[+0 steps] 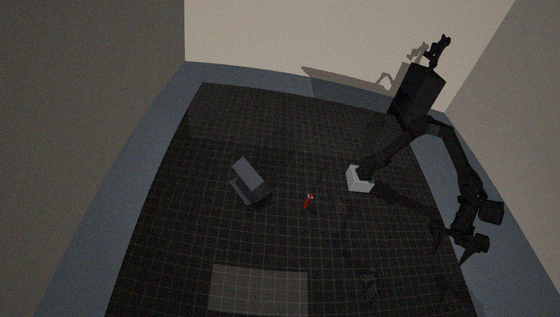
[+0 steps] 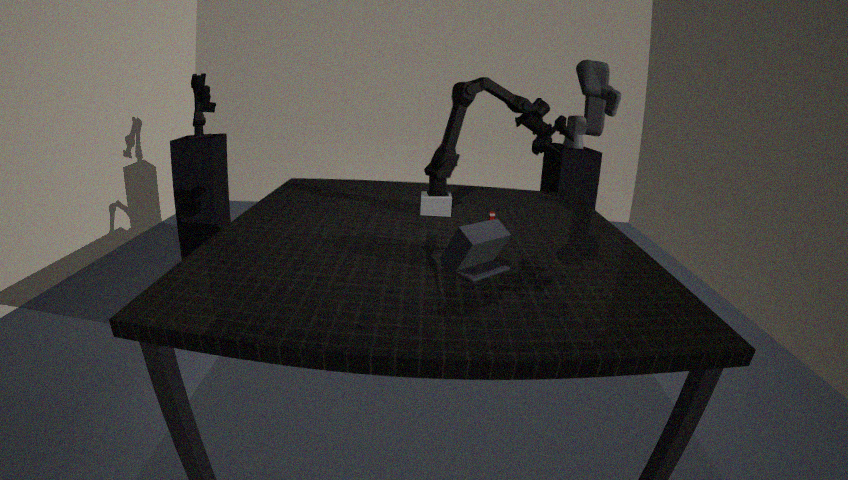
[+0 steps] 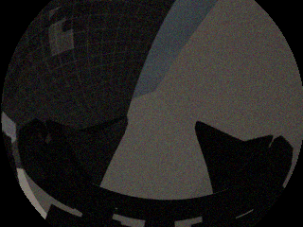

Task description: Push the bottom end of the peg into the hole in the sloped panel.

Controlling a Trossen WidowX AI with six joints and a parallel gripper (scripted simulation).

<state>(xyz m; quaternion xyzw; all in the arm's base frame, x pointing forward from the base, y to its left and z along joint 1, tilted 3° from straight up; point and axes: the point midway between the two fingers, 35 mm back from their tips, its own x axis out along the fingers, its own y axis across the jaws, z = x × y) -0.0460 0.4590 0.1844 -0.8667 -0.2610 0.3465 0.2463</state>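
My gripper tip is 36 cm to the left of the peg, 30 cm short of it and 19 cm above it. Round my gripper tip: sloped panel (50 cm ahead, 45 cm to the right, 20 cm below).
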